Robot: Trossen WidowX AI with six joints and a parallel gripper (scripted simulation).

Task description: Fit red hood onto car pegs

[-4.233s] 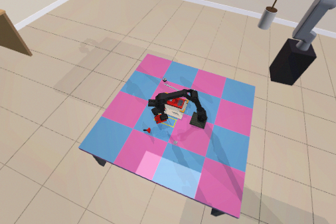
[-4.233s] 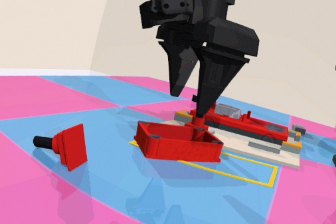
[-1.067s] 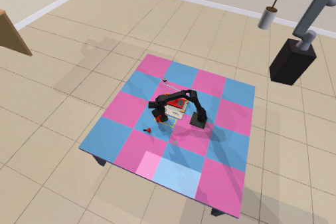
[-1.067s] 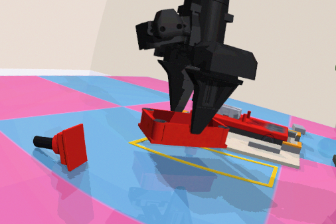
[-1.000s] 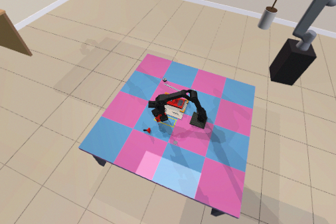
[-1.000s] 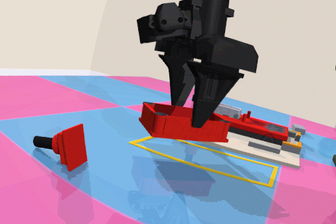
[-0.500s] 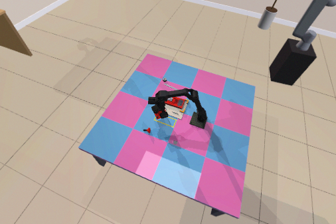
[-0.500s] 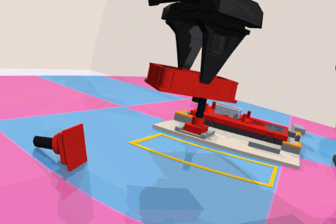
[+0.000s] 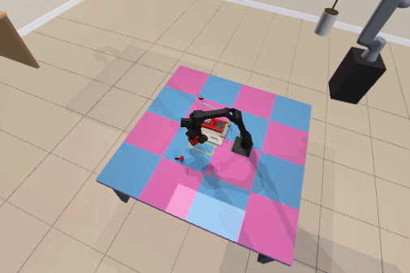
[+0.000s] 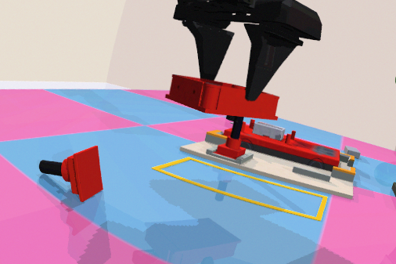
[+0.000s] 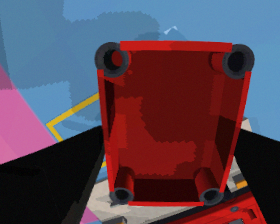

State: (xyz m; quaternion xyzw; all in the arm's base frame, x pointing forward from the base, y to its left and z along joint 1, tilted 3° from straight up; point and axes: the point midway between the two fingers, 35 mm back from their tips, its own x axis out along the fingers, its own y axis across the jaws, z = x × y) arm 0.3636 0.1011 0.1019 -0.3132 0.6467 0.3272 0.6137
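My gripper tip is 1 cm above the red hood. Also, from my gripper tip: grey jig (7 cm behind, 19 cm to the right, 8 cm below); grey engine block (3 cm behind, 22 cm to the right, 7 cm below).
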